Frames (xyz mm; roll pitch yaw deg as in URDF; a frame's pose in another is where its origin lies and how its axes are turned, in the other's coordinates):
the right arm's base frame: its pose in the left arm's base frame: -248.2 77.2 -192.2 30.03 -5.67 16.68
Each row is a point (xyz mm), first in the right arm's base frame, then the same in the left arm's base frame.
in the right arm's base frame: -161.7 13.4 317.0
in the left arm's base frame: -386.7 -117.8 71.6
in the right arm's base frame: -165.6 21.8 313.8
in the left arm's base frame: -393.1 -110.5 72.6
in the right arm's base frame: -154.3 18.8 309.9
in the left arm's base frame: -381.7 -107.7 68.9
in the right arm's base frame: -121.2 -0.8 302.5
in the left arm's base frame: -344.8 -110.5 56.0
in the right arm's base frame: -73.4 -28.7 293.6
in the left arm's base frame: -291.6 -115.1 39.2
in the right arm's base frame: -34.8 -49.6 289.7
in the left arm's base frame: -248.8 -119.2 29.2
